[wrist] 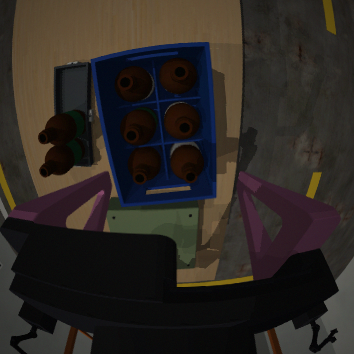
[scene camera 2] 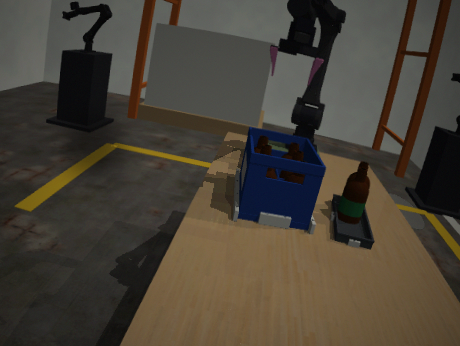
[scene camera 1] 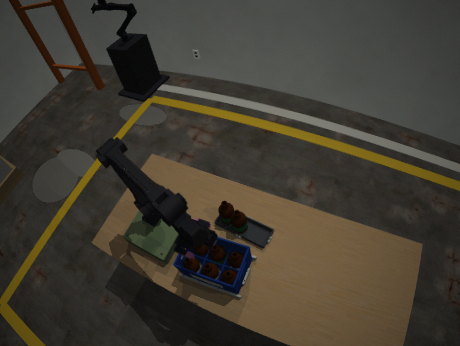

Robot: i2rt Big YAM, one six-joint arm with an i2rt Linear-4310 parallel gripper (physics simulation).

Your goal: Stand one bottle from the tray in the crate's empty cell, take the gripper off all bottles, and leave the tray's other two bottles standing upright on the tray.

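Where they show: gripper, fingertip midpoint: (wrist: 173, 178) (scene camera 2: 290, 80) (scene camera 1: 199, 246); arm's base at its link origin: (scene camera 1: 154, 213).
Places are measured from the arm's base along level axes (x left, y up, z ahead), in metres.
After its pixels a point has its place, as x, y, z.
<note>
The blue crate (scene camera 1: 246, 265) {-0.023, 0.009, 0.536} (scene camera 2: 280, 202) {-0.053, -0.011, 0.540} (wrist: 212, 100) {-0.160, 0.101, 0.459} has a brown bottle in each of its six cells. One crate bottle (scene camera 1: 217, 253) {-0.040, 0.052, 0.408} (wrist: 139, 127) {-0.041, 0.067, 0.405} shows a green label and stands in the middle cell of the tray-side row. The dark tray (scene camera 1: 260, 233) {0.169, -0.070, 0.504} (scene camera 2: 354, 233) {0.168, -0.070, 0.493} (wrist: 72, 90) {0.162, -0.070, 0.485} lies beside the crate. Two green-labelled bottles stand upright on it, the nearer bottle (scene camera 1: 239, 220) {0.145, 0.044, 0.414} (scene camera 2: 355, 195) {0.151, 0.015, 0.432} (wrist: 60, 130) {0.136, 0.045, 0.401} and the end bottle (scene camera 1: 226, 210) {0.163, 0.047, 0.337} (wrist: 59, 160) {0.153, 0.044, 0.332}, which is hidden in scene camera 2. My gripper (scene camera 1: 197, 240) {-0.097, 0.274, 0.410} (scene camera 2: 291, 80) {-0.097, 0.274, 0.410} (wrist: 173, 178) {-0.097, 0.274, 0.410} is open and empty, above the crate and apart from all bottles.
A green plate (scene camera 1: 150, 237) {-0.117, -0.005, 0.055} (wrist: 155, 225) {-0.063, -0.006, 0.118} lies under the arm's base, close to the crate's end. The wooden table (scene camera 1: 340, 265) {0.175, -0.075, 0.925} (scene camera 2: 240, 285) {-0.099, -0.075, 0.833} carries everything. Orange frames (scene camera 1: 80, 45) (scene camera 2: 412, 90) and dark pedestals (scene camera 1: 135, 65) (scene camera 2: 85, 90) stand on the floor beyond the table.
</note>
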